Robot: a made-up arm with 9 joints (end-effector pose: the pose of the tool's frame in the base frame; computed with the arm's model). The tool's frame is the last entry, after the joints.
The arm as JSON. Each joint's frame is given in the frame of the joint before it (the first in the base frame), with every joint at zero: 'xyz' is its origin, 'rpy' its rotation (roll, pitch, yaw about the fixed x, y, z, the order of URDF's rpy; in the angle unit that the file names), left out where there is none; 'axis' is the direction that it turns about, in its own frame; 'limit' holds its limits. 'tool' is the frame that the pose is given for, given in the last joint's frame.
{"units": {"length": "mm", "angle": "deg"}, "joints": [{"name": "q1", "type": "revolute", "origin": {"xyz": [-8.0, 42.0, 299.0], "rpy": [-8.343, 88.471, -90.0]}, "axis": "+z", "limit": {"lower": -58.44, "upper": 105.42}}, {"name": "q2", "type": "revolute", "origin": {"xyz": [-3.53, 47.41, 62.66], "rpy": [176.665, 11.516, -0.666]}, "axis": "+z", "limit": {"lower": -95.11, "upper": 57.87}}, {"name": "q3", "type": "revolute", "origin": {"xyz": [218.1, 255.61, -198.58], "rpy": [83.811, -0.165, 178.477]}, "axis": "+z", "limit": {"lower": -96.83, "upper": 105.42}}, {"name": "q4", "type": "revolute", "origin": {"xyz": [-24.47, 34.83, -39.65], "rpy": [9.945, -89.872, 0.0]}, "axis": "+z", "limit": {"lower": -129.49, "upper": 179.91}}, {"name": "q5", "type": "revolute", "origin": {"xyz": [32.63, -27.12, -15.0], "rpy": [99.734, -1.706, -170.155]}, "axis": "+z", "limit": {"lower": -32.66, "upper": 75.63}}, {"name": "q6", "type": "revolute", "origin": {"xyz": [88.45, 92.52, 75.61], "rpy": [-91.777, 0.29, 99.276]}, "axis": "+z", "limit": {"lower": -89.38, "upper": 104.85}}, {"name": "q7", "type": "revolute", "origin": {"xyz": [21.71, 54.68, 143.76], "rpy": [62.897, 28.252, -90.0]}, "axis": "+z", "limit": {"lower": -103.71, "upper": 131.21}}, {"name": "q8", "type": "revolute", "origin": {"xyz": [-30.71, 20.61, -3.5], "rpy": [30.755, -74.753, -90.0]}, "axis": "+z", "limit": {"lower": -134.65, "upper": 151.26}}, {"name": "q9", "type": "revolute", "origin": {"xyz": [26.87, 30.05, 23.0], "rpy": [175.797, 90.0, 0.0]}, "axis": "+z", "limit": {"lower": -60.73, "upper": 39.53}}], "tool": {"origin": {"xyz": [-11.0, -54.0, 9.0], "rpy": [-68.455, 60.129, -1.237]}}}
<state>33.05 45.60 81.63 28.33 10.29 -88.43 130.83 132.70 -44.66</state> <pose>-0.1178 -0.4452 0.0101 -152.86 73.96 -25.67</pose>
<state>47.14 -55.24 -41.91 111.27 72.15 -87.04 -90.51 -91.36 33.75</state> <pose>0.1398 -0.1014 0.2008 -38.84 -31.00 -145.53</pose>
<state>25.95 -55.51 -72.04 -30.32 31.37 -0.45 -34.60 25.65 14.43</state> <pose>0.1875 -0.0314 -0.0869 -100.69 -52.79 -109.47</pose>
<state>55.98 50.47 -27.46 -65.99 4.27 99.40 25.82 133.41 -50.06</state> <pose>-0.1157 -0.3697 0.1734 -120.39 15.39 3.89</pose>
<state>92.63 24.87 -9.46 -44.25 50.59 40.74 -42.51 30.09 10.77</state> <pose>0.1587 -0.2333 -0.0727 -23.15 -19.40 107.38</pose>
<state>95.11 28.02 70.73 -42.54 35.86 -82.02 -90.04 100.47 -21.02</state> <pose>0.2131 -0.1654 -0.1056 76.46 -6.28 -44.22</pose>
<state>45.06 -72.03 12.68 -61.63 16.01 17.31 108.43 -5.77 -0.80</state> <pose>0.3698 -0.1988 0.1794 45.26 52.53 102.94</pose>
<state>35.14 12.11 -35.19 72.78 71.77 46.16 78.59 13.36 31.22</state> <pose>-0.1518 -0.1883 0.1260 173.84 -45.72 11.53</pose>
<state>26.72 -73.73 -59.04 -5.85 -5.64 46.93 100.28 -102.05 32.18</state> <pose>0.2472 -0.0731 0.0869 87.03 -72.49 79.15</pose>
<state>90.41 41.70 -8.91 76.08 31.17 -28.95 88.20 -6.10 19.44</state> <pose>0.0153 -0.0095 0.0025 -121.02 -48.36 -105.32</pose>
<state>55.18 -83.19 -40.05 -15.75 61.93 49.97 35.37 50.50 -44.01</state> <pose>0.4639 -0.1766 0.2339 -35.31 51.69 67.14</pose>
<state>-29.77 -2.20 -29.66 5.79 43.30 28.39 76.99 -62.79 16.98</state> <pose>-0.2535 -0.2138 0.2648 -155.40 30.31 52.26</pose>
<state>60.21 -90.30 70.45 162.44 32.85 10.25 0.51 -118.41 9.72</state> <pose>0.3191 -0.0737 0.5846 95.89 -22.28 -10.49</pose>
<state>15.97 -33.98 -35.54 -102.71 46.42 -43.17 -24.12 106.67 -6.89</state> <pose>0.1736 -0.3035 -0.1848 16.68 24.54 122.00</pose>
